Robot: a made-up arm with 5 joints. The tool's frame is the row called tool. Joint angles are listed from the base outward. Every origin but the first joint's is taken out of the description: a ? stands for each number. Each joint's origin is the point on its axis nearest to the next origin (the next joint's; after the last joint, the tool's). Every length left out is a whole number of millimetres.
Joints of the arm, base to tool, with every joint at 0 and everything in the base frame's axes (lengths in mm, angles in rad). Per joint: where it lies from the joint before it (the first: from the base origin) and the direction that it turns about. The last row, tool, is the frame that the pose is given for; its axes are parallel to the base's.
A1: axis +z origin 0 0 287
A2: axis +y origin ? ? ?
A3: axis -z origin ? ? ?
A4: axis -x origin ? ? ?
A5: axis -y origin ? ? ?
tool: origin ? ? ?
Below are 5 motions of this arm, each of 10 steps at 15 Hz.
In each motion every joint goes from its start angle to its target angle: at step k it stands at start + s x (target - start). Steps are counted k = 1, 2, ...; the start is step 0. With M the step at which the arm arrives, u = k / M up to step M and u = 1 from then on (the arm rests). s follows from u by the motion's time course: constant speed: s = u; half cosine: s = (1 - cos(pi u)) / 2; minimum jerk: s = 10 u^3 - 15 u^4 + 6 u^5.
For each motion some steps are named. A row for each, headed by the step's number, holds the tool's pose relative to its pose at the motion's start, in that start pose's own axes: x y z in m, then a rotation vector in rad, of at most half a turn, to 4 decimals.
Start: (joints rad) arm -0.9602 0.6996 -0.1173 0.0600 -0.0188
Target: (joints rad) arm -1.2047 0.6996 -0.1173 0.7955 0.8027
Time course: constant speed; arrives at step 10
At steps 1, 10:
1: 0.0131 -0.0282 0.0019 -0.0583 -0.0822 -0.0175
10: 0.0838 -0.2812 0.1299 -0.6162 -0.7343 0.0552

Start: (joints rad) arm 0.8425 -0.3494 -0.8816 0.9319 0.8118
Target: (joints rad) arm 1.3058 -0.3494 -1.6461 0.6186 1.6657
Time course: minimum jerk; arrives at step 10
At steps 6, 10:
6: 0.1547 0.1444 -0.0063 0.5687 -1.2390 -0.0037
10: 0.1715 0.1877 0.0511 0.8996 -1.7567 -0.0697

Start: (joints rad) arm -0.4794 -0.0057 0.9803 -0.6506 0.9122
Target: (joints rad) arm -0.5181 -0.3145 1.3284 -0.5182 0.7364
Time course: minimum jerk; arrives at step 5
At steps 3, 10:
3: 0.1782 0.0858 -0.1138 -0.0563 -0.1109 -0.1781
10: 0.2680 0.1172 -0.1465 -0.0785 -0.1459 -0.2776

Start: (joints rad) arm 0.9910 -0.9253 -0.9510 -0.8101 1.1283
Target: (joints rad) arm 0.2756 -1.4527 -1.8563 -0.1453 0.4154
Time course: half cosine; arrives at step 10
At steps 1, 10:
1: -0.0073 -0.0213 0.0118 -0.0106 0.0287 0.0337
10: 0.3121 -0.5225 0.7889 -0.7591 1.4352 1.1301

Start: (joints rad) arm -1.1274 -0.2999 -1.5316 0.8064 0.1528
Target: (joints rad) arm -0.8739 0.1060 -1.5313 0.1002 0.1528
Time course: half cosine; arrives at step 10
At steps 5, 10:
5: 0.0220 0.2266 0.0889 0.5636 -0.0880 0.0057
10: -0.0051 0.3667 0.3065 1.1294 -0.1245 0.0634

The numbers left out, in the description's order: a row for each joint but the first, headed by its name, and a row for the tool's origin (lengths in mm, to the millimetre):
A2: 76 -114 0
A3: 48 0 -106
A4: -50 347 0
A5: 0 -34 -381
tool: -59 0 -118

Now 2 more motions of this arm.
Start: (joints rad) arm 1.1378 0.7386 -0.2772 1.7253 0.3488
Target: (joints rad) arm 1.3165 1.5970 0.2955 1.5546 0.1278
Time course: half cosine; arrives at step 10
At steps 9, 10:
9: -0.0679 -0.0434 0.0938 0.1961 0.5922 0.8572
10: -0.0687 -0.0471 0.0966 0.1906 0.6080 0.8796

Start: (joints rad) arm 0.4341 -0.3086 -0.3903 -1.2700 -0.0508
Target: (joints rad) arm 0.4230 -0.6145 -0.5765 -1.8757 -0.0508
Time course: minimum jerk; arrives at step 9
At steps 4, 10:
4: -0.0375 0.0638 0.0078 0.1818 0.0489 0.1301
10: -0.1296 0.1297 0.0570 0.4394 0.1767 0.2933

